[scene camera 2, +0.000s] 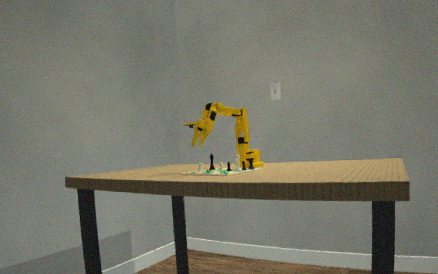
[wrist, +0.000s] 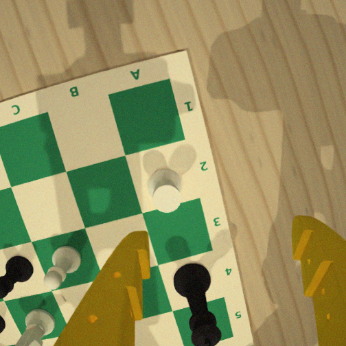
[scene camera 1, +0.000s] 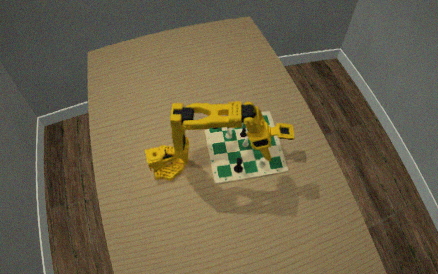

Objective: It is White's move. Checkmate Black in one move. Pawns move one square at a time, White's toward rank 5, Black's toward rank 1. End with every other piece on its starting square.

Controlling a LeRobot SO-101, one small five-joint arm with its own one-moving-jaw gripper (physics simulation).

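Frame: origin at the arm's base, x ahead, y left, z up, level; centimetres.
Where they show: hand, its tool point: [scene camera 2: 199,144] [scene camera 1: 268,145]; arm's base, origin of its link: [scene camera 1: 172,162].
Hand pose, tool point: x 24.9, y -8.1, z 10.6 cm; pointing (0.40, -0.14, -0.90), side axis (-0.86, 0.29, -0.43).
Observation:
Things, the pixels of their top centre, and the offset from my tool point. Level surfaces: height alone.
- white rook-like piece, centre of its top: [scene camera 1: 262,159] [scene camera 2: 200,162] dx -0.7, dy -0.5, dz -6.7 cm
- black king, centre of its top: [scene camera 1: 240,158] [scene camera 2: 211,153] dx -7.6, dy +0.3, dz -3.7 cm
- white pawn, centre of its top: [scene camera 1: 246,138] [scene camera 2: 221,162] dx -2.8, dy +7.3, dz -6.8 cm
- black pawn, centre of its top: [scene camera 1: 244,129] [scene camera 2: 228,162] dx -2.2, dy +10.8, dz -6.8 cm
- chessboard, centre of its top: [scene camera 1: 244,144] [scene camera 2: 222,170] dx -3.0, dy +7.4, dz -10.0 cm
- wooden table, height of its surface: dz -10.6 cm
The white rook-like piece [scene camera 1: 262,163] [scene camera 2: 201,167] [wrist: 166,194] stands upright on A2. The black king [scene camera 1: 238,166] [scene camera 2: 212,163] [wrist: 192,280] stands on A4. A white pawn [scene camera 1: 246,142] [scene camera 2: 221,166] [wrist: 65,260] stands on C3, a black pawn [scene camera 1: 243,133] [scene camera 2: 229,166] [wrist: 19,269] on D3, and a taller white piece [scene camera 1: 229,134] [scene camera 2: 237,161] [wrist: 40,321] on D4. My gripper [scene camera 1: 268,156] [scene camera 2: 198,144] [wrist: 220,229] is open and empty, above the A-file side of the board, well clear of the piece tops. In the wrist view a gap separates its jaws.
The chessboard [scene camera 1: 250,174] [wrist: 102,87] lies on the wooden table [scene camera 1: 165,230] [scene camera 2: 350,172]. Two more black pieces [scene camera 2: 244,165] [scene camera 2: 251,163] stand near the arm's base in scene camera 2. The arm hides part of the board in scene camera 1.

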